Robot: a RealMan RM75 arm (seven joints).
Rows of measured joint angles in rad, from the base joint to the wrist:
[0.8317 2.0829 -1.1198 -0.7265 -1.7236 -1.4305 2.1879]
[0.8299 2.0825 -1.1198 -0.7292 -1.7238 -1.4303 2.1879]
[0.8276 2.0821 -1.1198 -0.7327 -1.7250 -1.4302 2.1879]
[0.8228 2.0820 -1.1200 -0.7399 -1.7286 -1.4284 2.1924]
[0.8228 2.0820 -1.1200 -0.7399 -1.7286 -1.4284 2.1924]
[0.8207 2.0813 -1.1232 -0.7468 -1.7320 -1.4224 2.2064]
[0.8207 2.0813 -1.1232 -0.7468 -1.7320 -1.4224 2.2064]
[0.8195 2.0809 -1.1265 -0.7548 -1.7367 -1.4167 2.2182]
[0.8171 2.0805 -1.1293 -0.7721 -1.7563 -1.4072 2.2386]
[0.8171 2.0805 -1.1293 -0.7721 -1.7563 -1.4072 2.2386]
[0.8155 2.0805 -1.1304 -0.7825 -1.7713 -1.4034 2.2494]
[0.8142 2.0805 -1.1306 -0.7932 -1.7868 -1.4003 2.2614]
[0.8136 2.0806 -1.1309 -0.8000 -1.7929 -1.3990 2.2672]
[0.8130 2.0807 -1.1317 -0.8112 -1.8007 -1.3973 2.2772]
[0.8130 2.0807 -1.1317 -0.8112 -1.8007 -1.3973 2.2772]
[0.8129 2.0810 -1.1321 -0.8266 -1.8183 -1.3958 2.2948]
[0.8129 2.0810 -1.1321 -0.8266 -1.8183 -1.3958 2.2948]
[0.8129 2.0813 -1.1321 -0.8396 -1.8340 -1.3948 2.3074]
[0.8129 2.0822 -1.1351 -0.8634 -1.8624 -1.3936 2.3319]
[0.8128 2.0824 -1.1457 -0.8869 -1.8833 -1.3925 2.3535]
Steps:
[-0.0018 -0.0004 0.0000 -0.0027 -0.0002 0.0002 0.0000]
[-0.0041 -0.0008 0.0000 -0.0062 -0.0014 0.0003 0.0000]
[-0.0089 -0.0009 -0.0002 -0.0134 -0.0050 0.0021 0.0045]
[-0.0089 -0.0009 -0.0002 -0.0134 -0.0050 0.0021 0.0045]
[-0.0110 -0.0016 -0.0034 -0.0203 -0.0084 0.0081 0.0185]
[-0.0110 -0.0016 -0.0034 -0.0203 -0.0084 0.0081 0.0185]
[-0.0122 -0.0020 -0.0067 -0.0283 -0.0131 0.0138 0.0303]
[-0.0146 -0.0024 -0.0095 -0.0456 -0.0327 0.0233 0.0507]
[-0.0146 -0.0024 -0.0095 -0.0456 -0.0327 0.0233 0.0507]
[-0.0162 -0.0024 -0.0106 -0.0560 -0.0477 0.0271 0.0615]
[-0.0175 -0.0024 -0.0108 -0.0667 -0.0632 0.0302 0.0735]
[-0.0181 -0.0023 -0.0111 -0.0735 -0.0693 0.0315 0.0793]
[-0.0187 -0.0022 -0.0119 -0.0847 -0.0771 0.0332 0.0893]
[-0.0187 -0.0022 -0.0119 -0.0847 -0.0771 0.0332 0.0893]
[-0.0188 -0.0019 -0.0123 -0.1001 -0.0947 0.0347 0.1069]
[-0.0188 -0.0019 -0.0123 -0.1001 -0.0947 0.0347 0.1069]
[-0.0188 -0.0016 -0.0123 -0.1131 -0.1104 0.0357 0.1195]
[-0.0188 -0.0007 -0.0153 -0.1369 -0.1388 0.0369 0.1440]
[-0.0189 -0.0005 -0.0259 -0.1604 -0.1597 0.0380 0.1656]

